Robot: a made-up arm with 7 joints.
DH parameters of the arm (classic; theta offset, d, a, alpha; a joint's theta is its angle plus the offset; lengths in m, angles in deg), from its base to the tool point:
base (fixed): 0 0.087 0 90
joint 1: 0 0.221 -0.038 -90
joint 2: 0 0.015 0.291 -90
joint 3: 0 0.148 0.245 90
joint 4: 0 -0.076 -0.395 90
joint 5: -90 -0.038 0.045 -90
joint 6: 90 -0.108 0.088 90
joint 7: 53.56 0 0.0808 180
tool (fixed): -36.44 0.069 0 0
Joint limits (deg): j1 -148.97..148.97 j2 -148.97..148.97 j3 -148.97..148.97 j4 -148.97..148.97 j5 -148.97..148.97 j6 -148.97..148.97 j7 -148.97..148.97
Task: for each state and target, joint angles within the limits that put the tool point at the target. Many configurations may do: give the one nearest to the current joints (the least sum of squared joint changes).
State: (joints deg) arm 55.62 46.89 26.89 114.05 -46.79 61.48 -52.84
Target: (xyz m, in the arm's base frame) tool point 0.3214 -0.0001 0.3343
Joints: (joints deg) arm 39.74 48.71 35.84 89.92 -58.62 50.70 -45.42
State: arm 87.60 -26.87 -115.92 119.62 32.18 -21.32 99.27
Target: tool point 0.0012 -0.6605 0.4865
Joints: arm 48.65 -16.87 -80.27 103.00 38.37 -26.41 105.70
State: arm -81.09 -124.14 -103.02 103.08 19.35 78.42 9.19
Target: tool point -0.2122 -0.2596 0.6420
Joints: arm -38.48 -131.72 -82.04 95.68 30.84 76.84 5.40
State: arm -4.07 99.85 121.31 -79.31 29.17 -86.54 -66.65
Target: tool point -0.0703 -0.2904 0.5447
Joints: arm -55.79 104.30 130.20 -40.32 45.74 -111.15 -63.01
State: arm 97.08 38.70 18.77 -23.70 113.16 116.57 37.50
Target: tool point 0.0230 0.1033 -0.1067
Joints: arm 87.40 49.13 25.63 -35.40 111.62 111.96 35.63
